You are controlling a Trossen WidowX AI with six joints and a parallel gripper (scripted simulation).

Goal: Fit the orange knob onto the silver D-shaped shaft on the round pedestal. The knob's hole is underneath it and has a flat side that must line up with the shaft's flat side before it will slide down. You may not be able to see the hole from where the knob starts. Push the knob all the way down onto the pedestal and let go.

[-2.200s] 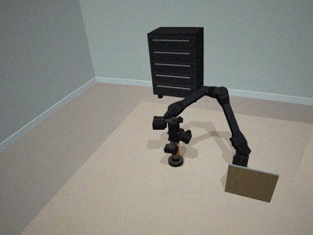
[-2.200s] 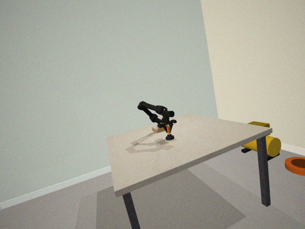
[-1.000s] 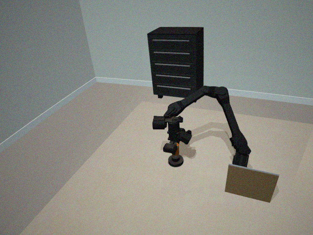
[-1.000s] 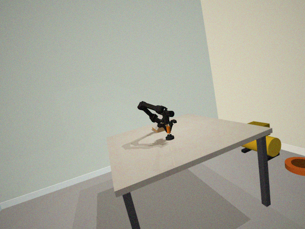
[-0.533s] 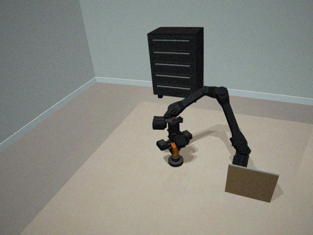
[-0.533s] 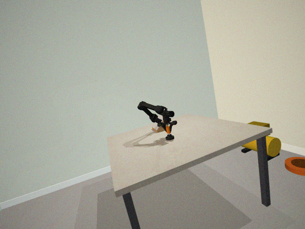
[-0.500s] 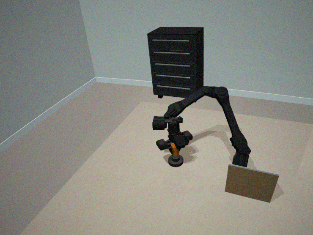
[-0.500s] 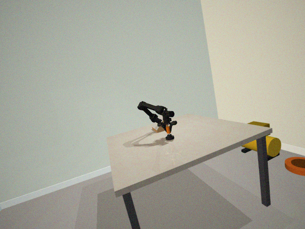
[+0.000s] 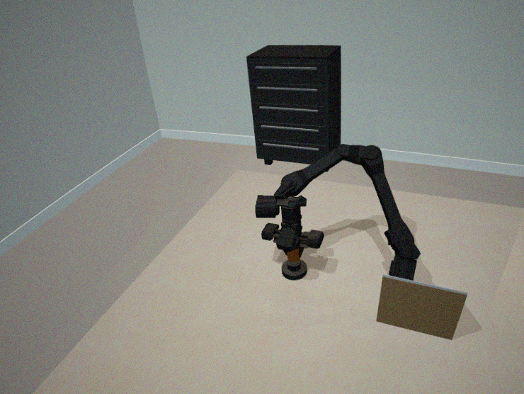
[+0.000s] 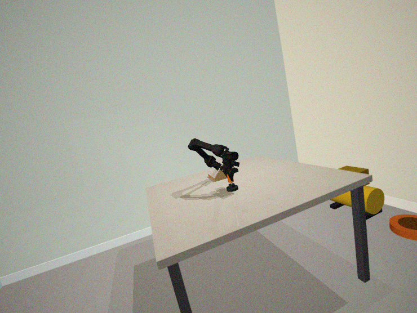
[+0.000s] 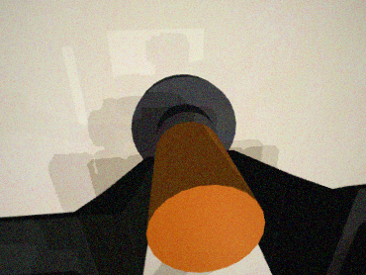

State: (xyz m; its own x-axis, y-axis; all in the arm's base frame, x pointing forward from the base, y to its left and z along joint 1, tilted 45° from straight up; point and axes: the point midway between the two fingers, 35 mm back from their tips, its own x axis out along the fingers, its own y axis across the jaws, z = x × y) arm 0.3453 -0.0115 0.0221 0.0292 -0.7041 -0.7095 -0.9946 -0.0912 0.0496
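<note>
Now: gripper tip 30 mm below the orange knob. From my gripper tip the other things lie so: dark round pedestal 40 mm below.
</note>
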